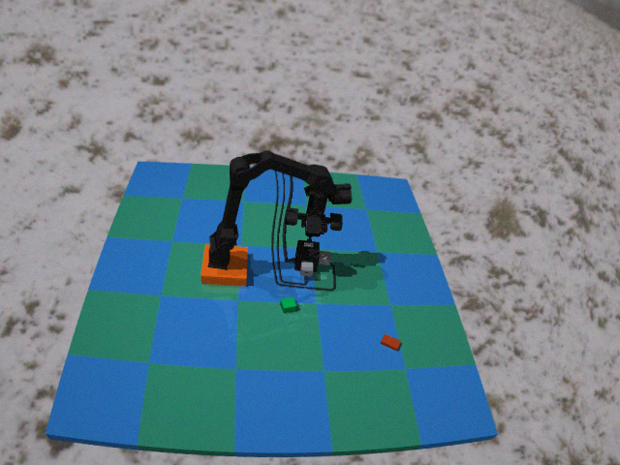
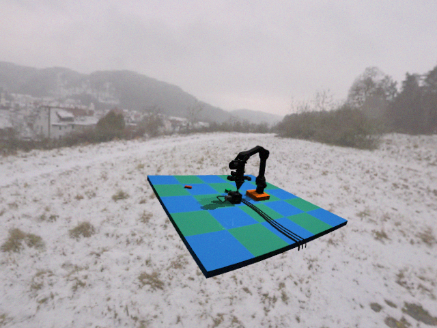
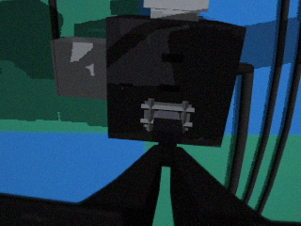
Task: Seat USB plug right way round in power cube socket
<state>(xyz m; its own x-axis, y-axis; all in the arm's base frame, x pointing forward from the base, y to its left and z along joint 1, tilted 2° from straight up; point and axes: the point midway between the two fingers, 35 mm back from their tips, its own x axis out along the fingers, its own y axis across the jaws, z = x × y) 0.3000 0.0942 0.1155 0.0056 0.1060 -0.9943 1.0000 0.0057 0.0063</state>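
Now: gripper tip 2 cm above the dark USB plug. The rest, counted from my gripper tip: red block (34 cm to the right, 28 cm ahead, 11 cm below); then green block (23 cm to the right, 10 cm below, 5 cm behind); then silver-framed socket (5 cm below).
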